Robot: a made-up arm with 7 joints.
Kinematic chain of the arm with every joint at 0, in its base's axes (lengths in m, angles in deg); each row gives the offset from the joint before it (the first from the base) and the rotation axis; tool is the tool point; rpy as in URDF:
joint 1: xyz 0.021 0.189 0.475 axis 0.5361 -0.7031 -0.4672
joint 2: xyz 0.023 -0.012 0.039 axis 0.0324 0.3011 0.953
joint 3: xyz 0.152 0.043 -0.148 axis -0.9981 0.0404 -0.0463
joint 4: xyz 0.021 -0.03 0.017 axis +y
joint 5: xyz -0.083 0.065 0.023 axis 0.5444 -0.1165 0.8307
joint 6: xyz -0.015 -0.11 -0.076 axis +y
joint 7: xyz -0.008 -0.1 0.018 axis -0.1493 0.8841 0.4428
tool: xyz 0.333 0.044 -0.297 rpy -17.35 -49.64 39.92
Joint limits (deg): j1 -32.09..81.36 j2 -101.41..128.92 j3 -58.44..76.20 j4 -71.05..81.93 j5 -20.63..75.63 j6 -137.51..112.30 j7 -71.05..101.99
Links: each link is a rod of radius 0.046 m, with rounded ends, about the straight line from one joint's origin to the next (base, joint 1, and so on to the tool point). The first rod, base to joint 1, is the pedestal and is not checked.
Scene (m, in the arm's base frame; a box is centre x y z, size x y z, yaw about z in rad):
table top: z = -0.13
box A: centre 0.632 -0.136 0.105 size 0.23 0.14 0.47 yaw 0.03
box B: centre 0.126 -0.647 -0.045 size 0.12 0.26 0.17 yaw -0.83
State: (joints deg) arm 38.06 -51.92 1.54 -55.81 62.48 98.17 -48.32
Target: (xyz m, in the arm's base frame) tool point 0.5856 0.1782 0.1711
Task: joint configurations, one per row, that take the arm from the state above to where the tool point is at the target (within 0.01 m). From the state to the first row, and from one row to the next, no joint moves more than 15 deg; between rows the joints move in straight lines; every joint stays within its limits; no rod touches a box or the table.
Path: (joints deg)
1: 52.49 -37.02 -8.07 -45.84 62.22 102.88 -55.90
2: 66.93 -22.12 -17.68 -35.86 61.96 107.59 -63.47
3: 81.36 -7.22 -27.28 -25.89 61.71 112.30 -71.05
4: 74.55 -15.52 -23.92 -21.92 60.77 111.17 -57.56
5: 67.74 -23.83 -20.55 -17.96 59.84 110.04 -44.08
6: 60.94 -32.13 -17.19 -13.99 58.90 108.91 -30.59
7: 54.13 -40.43 -13.82 -10.02 57.96 107.77 -17.10

